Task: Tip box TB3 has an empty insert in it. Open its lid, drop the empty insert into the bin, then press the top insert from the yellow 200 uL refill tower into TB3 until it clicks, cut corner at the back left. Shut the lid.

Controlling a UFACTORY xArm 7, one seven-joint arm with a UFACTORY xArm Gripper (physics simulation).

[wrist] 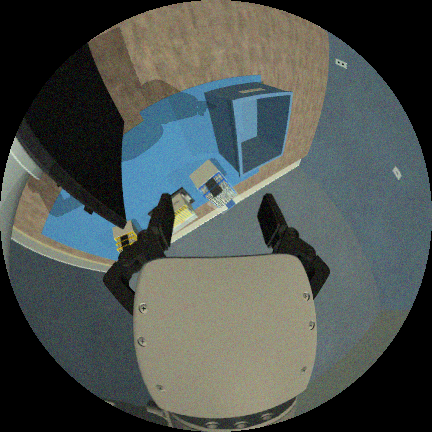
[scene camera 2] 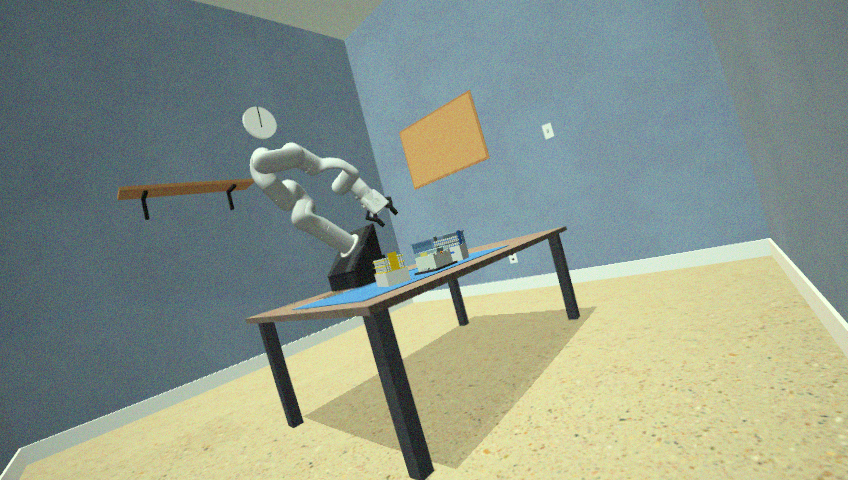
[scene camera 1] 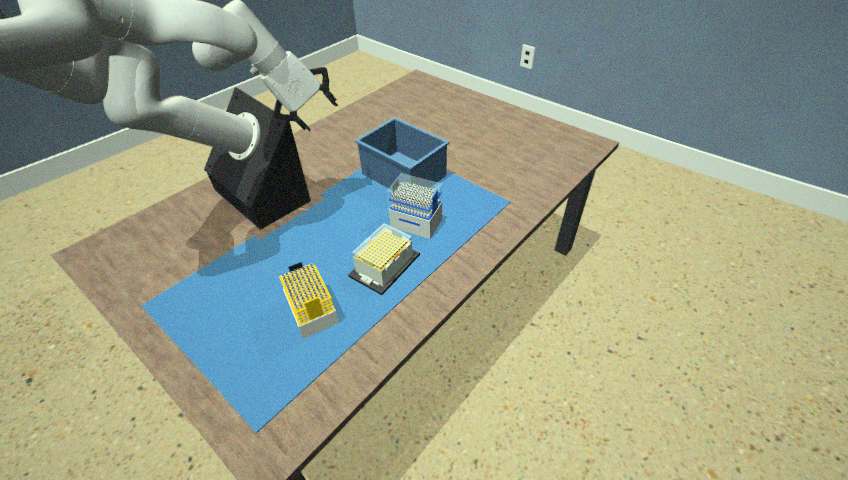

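My gripper [scene camera 1: 321,115] [scene camera 2: 389,218] [wrist: 217,203] is open and empty, raised beside the robot's base, well away from the boxes. Tip box TB3 [scene camera 1: 382,249] [scene camera 2: 433,260] [wrist: 184,215], a pale box with a yellow insert, stands on a dark base plate; a clear lid appears to lie over it. Its holes are too small to judge. The yellow refill tower [scene camera 1: 306,288] [scene camera 2: 390,273] [wrist: 125,239] stands on a pale base, turned at an angle, with stacked yellow inserts. The blue open-topped bin [scene camera 1: 377,165] [wrist: 225,135] stands at the mat's far end; its visible floor is bare.
A tower with blue inserts [scene camera 1: 415,217] [scene camera 2: 458,246] [wrist: 216,187] stands between TB3 and the bin. The blue mat [scene camera 1: 238,356] lies under the boxes. The black robot base [scene camera 1: 261,172] stands at the table's rear side. A small black piece [scene camera 1: 295,267] is behind the yellow tower.
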